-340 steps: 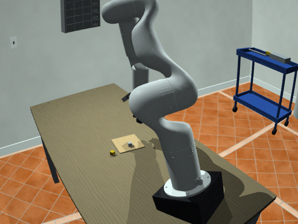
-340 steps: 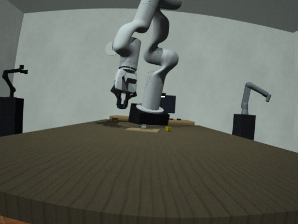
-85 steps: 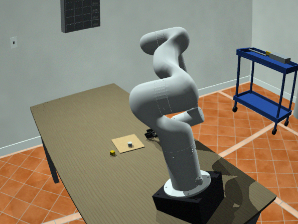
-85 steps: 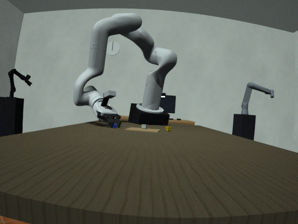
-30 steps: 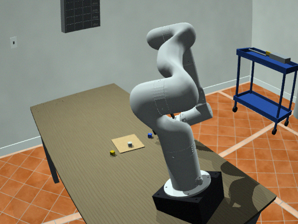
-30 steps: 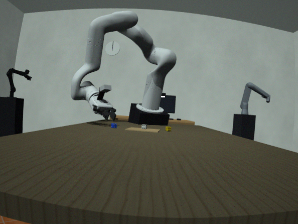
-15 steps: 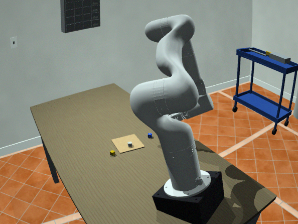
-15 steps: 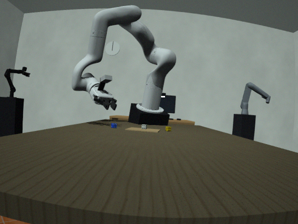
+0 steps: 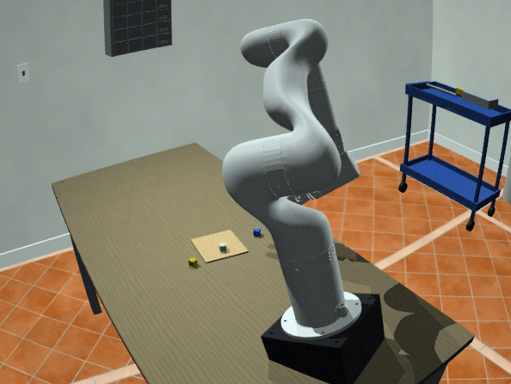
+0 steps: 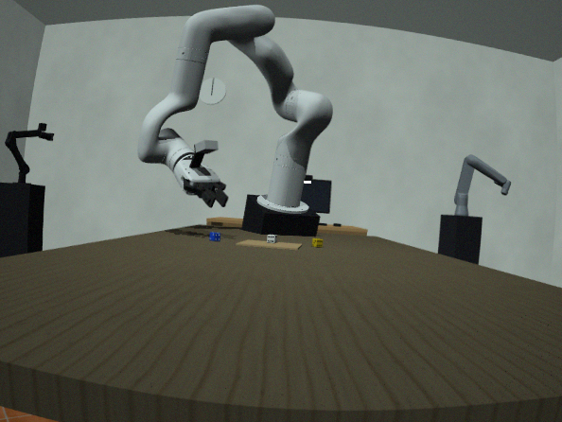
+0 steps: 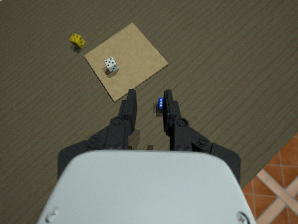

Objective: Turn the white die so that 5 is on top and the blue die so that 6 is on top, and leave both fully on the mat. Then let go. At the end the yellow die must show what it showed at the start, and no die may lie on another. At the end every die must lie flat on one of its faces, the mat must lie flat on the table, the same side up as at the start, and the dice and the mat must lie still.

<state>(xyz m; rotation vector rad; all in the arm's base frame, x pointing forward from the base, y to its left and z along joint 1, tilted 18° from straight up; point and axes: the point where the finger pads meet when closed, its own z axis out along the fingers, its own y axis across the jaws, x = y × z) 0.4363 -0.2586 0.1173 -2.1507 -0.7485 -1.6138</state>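
My gripper is now 90 mm above the blue die and 40 mm short of it. Round my hand: white die (140 mm to the left, 90 mm below, 40 mm ahead); tan mat (140 mm to the left, 100 mm below, 70 mm ahead); yellow die (260 mm to the left, 90 mm below, 40 mm ahead).
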